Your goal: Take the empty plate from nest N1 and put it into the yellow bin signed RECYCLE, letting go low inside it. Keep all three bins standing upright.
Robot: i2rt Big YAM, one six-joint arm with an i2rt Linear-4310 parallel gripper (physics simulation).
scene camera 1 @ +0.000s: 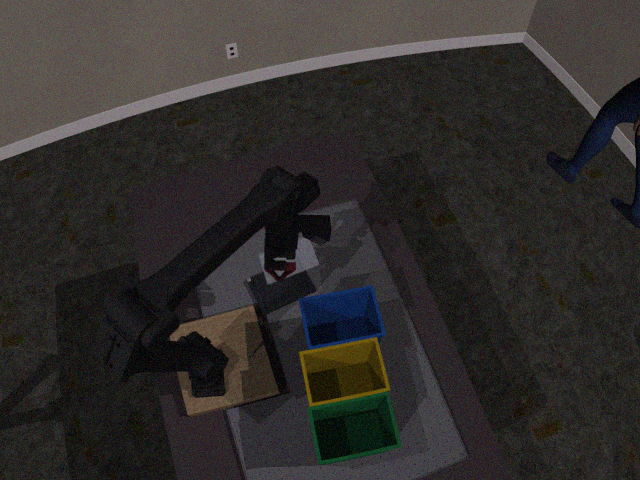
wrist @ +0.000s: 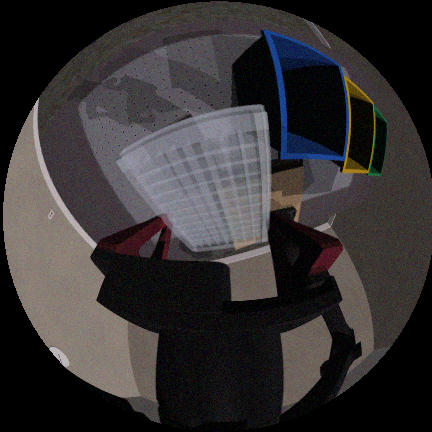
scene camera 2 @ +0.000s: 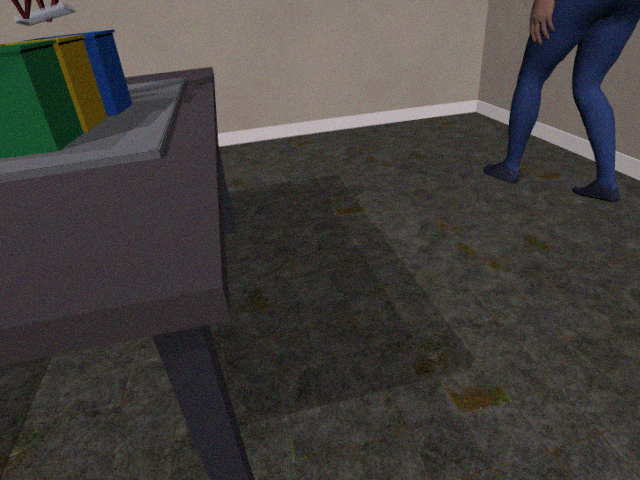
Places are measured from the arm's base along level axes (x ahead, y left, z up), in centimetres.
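Pixels of known places: gripper, fingertip midpoint: [scene camera 1: 279, 264] [wrist: 218, 216] [scene camera 2: 38, 20]; arm's base, origin of the base link: [scene camera 1: 207, 374].
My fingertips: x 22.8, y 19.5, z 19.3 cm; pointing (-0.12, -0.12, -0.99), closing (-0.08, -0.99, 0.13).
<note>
For each thing: its top centre in the pictures, then the offset to it from my fingertips. "spot": a spot on its surface instead. Level surfaces: height alone.
- yellow bin, middle of its top: [wrist: 363, 130] [scene camera 1: 344, 371] [scene camera 2: 28, 41] dz -3.9, dx +11.3, dy -26.8 cm
- blue bin, middle of its top: [wrist: 321, 96] [scene camera 1: 341, 316] [scene camera 2: 66, 35] dz -3.9, dx +12.8, dy -13.6 cm
- green bin, middle of its top: [scene camera 1: 354, 427] [wrist: 380, 144] dz -3.9, dx +11.4, dy -39.8 cm
- dark flat rectangle, surface spot: [scene camera 1: 286, 294] spot: dz -20.7, dx +0.5, dy +1.7 cm
- grey perforated mat, its level: dz -21.8 cm
- table, its level: dz -23.2 cm
The clear, gridded plate [scene camera 1: 307, 255] [scene camera 2: 63, 10] [wrist: 220, 170] is between the red fingers of my gripper [scene camera 1: 280, 268] [scene camera 2: 37, 11] [wrist: 218, 216], which is shut on it. The plate hangs in the air, slightly tilted, higher than the bin rims and beyond the blue bin in scene camera 1. The yellow bin [scene camera 1: 343, 356] [scene camera 2: 80, 87] [wrist: 357, 92] stands upright between the blue bin [scene camera 1: 341, 304] [scene camera 2: 108, 72] [wrist: 283, 100] and the green bin [scene camera 1: 356, 454] [scene camera 2: 25, 103] [wrist: 381, 117], both upright. The RECYCLE sign and the N1 label cannot be read.
A dark flat rectangle [scene camera 1: 286, 294] lies below the plate, between it and the wooden board [scene camera 1: 217, 328] under the arm's base. The bins stand on a grey perforated mat [scene camera 1: 444, 449] on the table [scene camera 2: 103, 232]. A person in blue [scene camera 1: 599, 134] [scene camera 2: 522, 87] stands beyond the table.
</note>
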